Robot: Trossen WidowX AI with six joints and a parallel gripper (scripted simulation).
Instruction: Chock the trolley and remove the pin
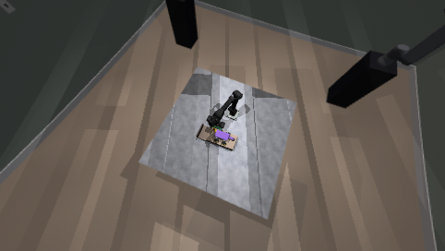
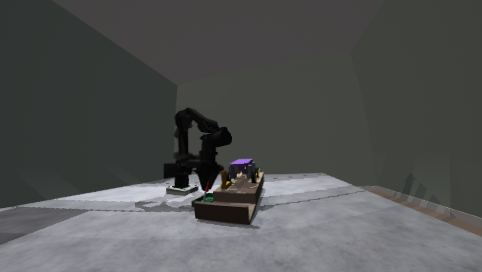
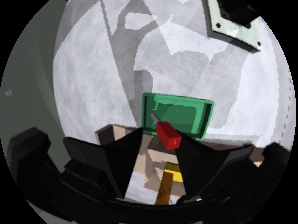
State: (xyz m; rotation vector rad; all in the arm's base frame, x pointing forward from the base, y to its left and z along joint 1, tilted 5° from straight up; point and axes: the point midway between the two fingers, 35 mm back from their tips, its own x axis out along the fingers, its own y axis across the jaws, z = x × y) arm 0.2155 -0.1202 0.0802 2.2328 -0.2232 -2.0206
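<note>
Now: gripper tip 1 cm above the red-headed stop pin. The rest, counted from my gripper tip: green tray (1 cm behind, 3 cm to the left, 6 cm below); then wooden ramp (11 cm ahead, 13 cm to the left, 1 cm below); then yellow chock (6 cm ahead, 5 cm to the left, 3 cm above).
</note>
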